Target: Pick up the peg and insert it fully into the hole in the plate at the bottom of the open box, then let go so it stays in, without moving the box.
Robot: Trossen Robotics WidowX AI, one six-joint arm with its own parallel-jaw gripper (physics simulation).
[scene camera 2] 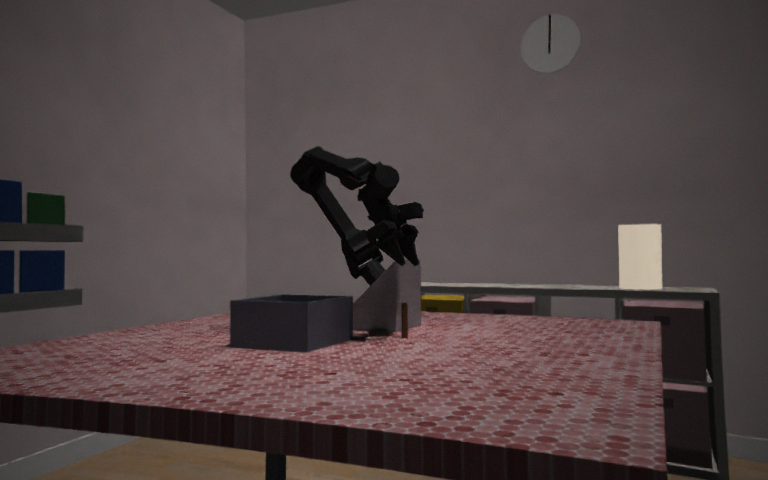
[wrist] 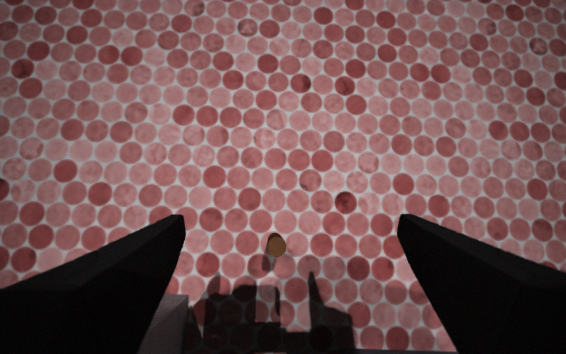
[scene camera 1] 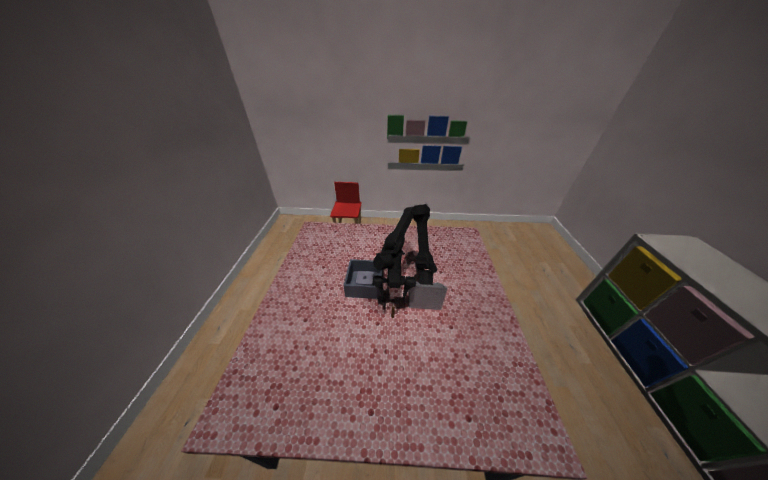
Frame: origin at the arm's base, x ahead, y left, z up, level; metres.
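Seen in the pictures: gripper, between the fingertips: [scene camera 2: 410,264] [wrist: 292,224] [scene camera 1: 393,299]; arm's base, origin of its link: [scene camera 2: 383,284] [scene camera 1: 426,283].
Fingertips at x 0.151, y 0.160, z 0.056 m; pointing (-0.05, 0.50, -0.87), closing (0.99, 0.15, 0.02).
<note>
Offsets run from my fingertips to a thing's middle. Level surfaces: height alone.
The brown peg @[0.128 m down, 0.002 m back, 0.017 m right] [scene camera 1: 393,310] [scene camera 2: 404,320] [wrist: 276,245] stands upright on the red-patterned table @[0.168 m down] [scene camera 1: 390,390] [scene camera 2: 509,384], apart from the box. In the wrist view its round top shows between the two fingers' lines, slightly left of the middle. My gripper [scene camera 1: 394,298] [scene camera 2: 410,263] [wrist: 292,224] is open and empty, with its fingertips above the peg's top. The open blue-grey box @[0.119 m down, 0.178 m ahead, 0.195 m right] [scene camera 1: 360,290] [scene camera 2: 269,323] stands to the peg's left in both scene views. Its light plate @[0.134 m down, 0.178 m ahead, 0.195 m right] [scene camera 1: 359,280] with a dark hole shows in scene view 1; the arm hides the box's right part there.
A grey wedge-shaped block [scene camera 1: 428,297] [scene camera 2: 390,300] [wrist: 165,325] stands close behind the peg, on the side away from the box in scene view 1. Its corner shows at the lower left of the wrist view. The shadow of the arm falls near the peg.
</note>
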